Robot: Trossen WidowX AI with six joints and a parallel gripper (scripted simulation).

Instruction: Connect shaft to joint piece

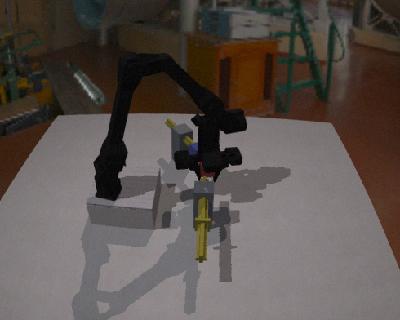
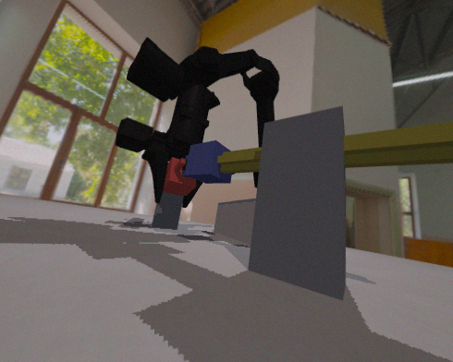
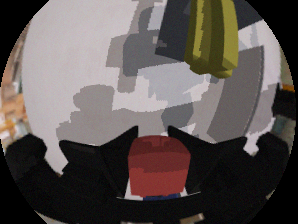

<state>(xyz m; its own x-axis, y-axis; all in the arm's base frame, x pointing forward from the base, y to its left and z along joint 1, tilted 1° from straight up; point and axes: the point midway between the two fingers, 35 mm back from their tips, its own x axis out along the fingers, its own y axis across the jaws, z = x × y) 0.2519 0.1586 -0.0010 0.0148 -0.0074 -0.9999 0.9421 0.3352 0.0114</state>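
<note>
My gripper tip is now 10 mm to the right of the red square joint piece and 50 mm below it.
</note>
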